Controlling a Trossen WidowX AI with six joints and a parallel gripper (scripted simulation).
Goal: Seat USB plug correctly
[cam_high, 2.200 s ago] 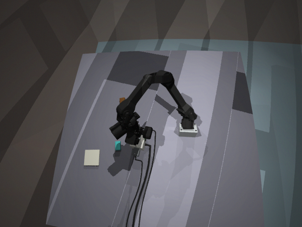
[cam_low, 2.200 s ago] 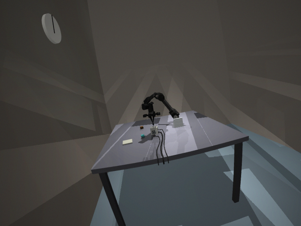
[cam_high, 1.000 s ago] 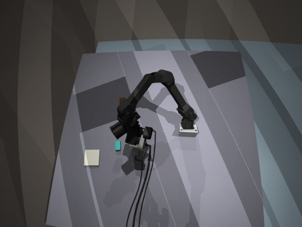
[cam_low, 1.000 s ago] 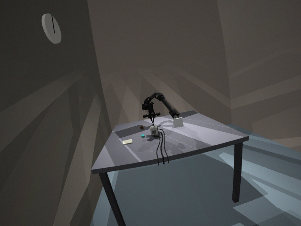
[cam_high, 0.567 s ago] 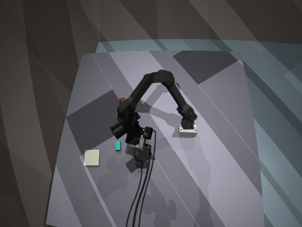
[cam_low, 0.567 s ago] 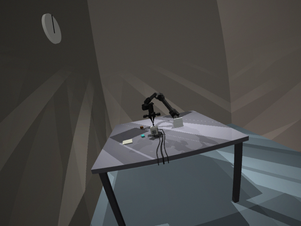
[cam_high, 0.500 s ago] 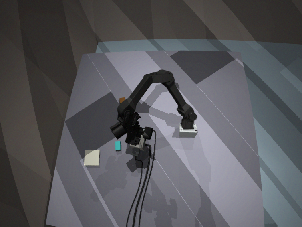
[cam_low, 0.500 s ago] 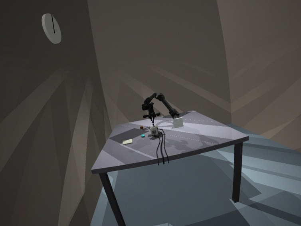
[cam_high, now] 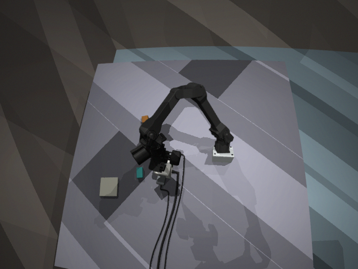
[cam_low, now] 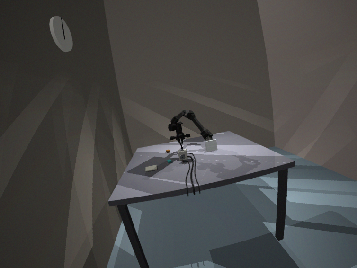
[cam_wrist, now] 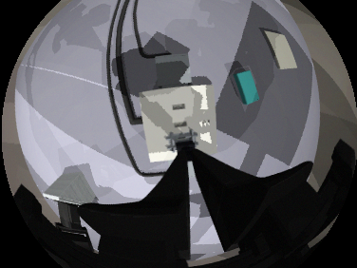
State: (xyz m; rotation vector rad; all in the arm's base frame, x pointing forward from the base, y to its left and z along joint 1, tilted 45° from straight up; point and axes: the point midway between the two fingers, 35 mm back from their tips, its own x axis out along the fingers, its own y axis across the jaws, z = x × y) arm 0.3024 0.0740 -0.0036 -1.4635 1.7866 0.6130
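Right now my gripper tip is 2 cm above the dark USB plug. The rest, counted from my gripper tip: brown block 28 cm to the right, 12 cm ahead, 10 cm below; teal block 14 cm ahead, 11 cm below, 3 cm to the left; grey socket 5 cm below.
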